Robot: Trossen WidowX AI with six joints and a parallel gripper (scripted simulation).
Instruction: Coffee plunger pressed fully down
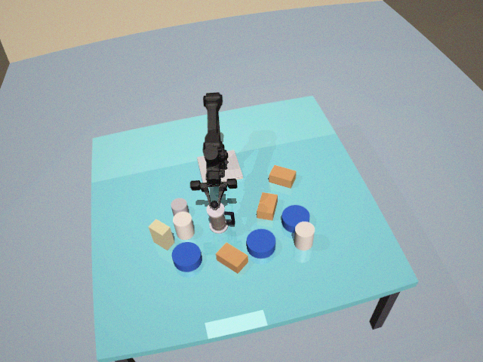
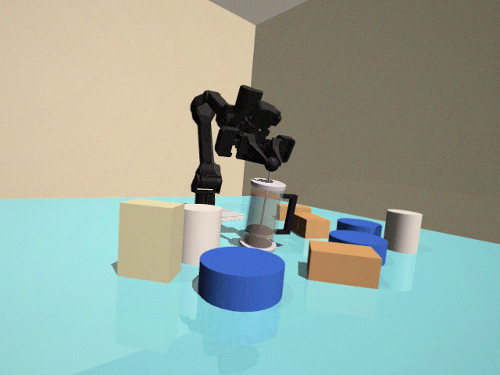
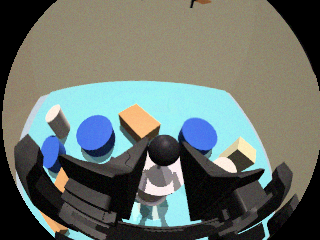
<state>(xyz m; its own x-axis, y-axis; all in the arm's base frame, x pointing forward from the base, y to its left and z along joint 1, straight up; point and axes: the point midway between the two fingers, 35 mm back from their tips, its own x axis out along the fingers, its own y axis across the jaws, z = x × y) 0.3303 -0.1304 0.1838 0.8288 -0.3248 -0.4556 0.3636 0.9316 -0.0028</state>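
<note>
Right now the glass coffee press is 1 cm behind my gripper tip, 2 cm to the left of it and 9 cm below it. The rest, counted from my gripper tip: beige block (5 cm behind, 23 cm to the right, 13 cm below).
</note>
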